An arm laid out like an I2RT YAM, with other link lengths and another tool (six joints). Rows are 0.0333 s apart.
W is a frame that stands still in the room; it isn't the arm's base.
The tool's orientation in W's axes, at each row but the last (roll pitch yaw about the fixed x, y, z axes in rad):
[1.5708 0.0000 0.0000]
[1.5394 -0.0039 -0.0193]
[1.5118 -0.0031 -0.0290]
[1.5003 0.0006 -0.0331]
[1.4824 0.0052 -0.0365]
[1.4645 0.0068 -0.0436]
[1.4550 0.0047 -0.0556]
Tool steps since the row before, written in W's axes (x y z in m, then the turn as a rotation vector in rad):
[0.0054 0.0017 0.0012 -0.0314 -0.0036 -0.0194]
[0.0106 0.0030 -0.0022 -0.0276 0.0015 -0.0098]
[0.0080 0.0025 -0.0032 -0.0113 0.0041 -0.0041]
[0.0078 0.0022 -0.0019 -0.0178 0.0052 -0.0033]
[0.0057 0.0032 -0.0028 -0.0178 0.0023 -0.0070]
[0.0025 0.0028 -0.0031 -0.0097 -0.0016 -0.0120]
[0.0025 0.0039 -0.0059 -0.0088 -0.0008 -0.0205]
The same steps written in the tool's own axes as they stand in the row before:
[0.0054 0.0012 -0.0017 -0.0314 -0.0194 0.0036]
[0.0105 -0.0021 -0.0033 -0.0277 -0.0097 -0.0013]
[0.0079 -0.0031 -0.0029 -0.0114 -0.0038 -0.0040]
[0.0077 -0.0017 -0.0026 -0.0180 -0.0030 -0.0048]
[0.0056 -0.0025 -0.0036 -0.0178 -0.0069 -0.0023]
[0.0024 -0.0028 -0.0032 -0.0095 -0.0122 0.0007]
[0.0023 -0.0054 -0.0047 -0.0086 -0.0206 -0.0011]

